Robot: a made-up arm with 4 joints.
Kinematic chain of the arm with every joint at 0, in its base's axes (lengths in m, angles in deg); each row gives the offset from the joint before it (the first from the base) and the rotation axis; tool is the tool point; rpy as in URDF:
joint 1: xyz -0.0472 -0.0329 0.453 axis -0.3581 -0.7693 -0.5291
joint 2: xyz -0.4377 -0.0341 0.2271 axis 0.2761 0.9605 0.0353
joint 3: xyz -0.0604 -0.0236 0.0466 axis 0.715 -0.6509 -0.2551
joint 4: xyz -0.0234 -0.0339 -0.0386 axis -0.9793 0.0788 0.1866
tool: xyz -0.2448 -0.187 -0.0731 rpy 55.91 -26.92 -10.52
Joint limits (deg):
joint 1: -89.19..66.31
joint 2: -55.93..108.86
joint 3: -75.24..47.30
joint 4: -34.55..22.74
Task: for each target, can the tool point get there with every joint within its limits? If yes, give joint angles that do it. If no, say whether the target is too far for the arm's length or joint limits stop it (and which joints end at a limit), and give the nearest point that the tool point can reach.
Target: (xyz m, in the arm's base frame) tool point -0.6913 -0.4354 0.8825
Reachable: yes | joints -8.58 3.86 -25.20 11.54
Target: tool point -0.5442 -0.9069 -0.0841
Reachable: no: too far | nearest point -0.5494 -0.3828 0.4533 | short by 0.751 m
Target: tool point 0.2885 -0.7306 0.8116
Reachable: yes | joints -76.73 22.93 -47.28 -4.14
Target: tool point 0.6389 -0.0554 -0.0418
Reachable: no: joint limits stop it (at a limit: joint 1, joint 3) | nearest point 0.3342 -0.3058 0.4013 | short by 0.593 m
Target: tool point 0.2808 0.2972 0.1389
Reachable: no: joint limits stop it (at a limit: joint 1, joint 3, joint 4) | nearest point -0.1798 -0.0043 0.0861 | short by 0.553 m
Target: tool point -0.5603 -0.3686 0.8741
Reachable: yes | joints 9.57 89.43 -41.72 -24.11
